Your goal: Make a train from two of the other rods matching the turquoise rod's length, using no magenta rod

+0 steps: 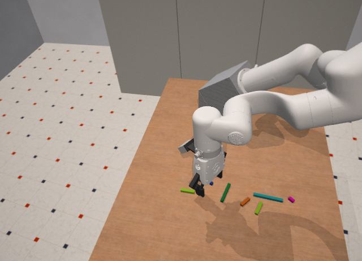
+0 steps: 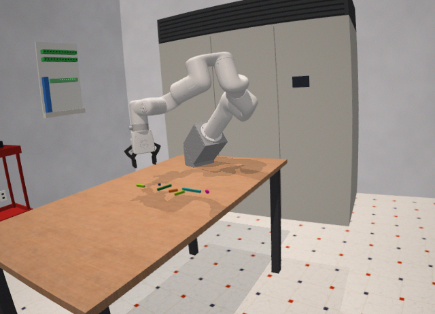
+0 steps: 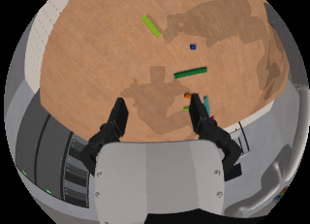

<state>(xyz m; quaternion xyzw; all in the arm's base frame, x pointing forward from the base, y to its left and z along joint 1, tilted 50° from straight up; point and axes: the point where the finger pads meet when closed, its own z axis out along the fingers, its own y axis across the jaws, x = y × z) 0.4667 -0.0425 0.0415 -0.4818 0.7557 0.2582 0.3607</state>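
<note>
The orange rod lies 60 mm behind my hand, 110 mm to the left of it and 120 mm below it. Also, from my hand: turquoise rod: 100 mm behind, 180 mm to the left, 120 mm below; green rod: 70 mm behind, 40 mm to the left, 120 mm below; small blue rod: 90 mm behind, 20 mm to the right, 120 mm below.
</note>
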